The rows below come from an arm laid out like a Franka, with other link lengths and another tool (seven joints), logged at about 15 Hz.
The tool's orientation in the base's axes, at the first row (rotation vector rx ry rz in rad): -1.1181, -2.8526, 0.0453
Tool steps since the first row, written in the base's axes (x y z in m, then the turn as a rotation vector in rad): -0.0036, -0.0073, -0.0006, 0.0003, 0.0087, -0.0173; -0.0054, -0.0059, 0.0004, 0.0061, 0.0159, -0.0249; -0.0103, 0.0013, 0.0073, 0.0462, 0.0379, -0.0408; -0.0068, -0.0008, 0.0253, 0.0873, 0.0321, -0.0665; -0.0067, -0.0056, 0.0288, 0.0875, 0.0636, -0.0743
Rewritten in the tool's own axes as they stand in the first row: -0.0024, -0.0078, 0.0009, 0.0046, 0.0075, 0.0172; 0.0000, -0.0080, 0.0000, 0.0048, 0.0172, 0.0243; 0.0089, -0.0064, -0.0064, -0.0105, 0.0614, 0.0369; 0.0060, -0.0066, -0.0247, -0.0461, 0.0864, 0.0591; 0.0029, -0.0102, -0.0282, -0.0253, 0.1101, 0.0669
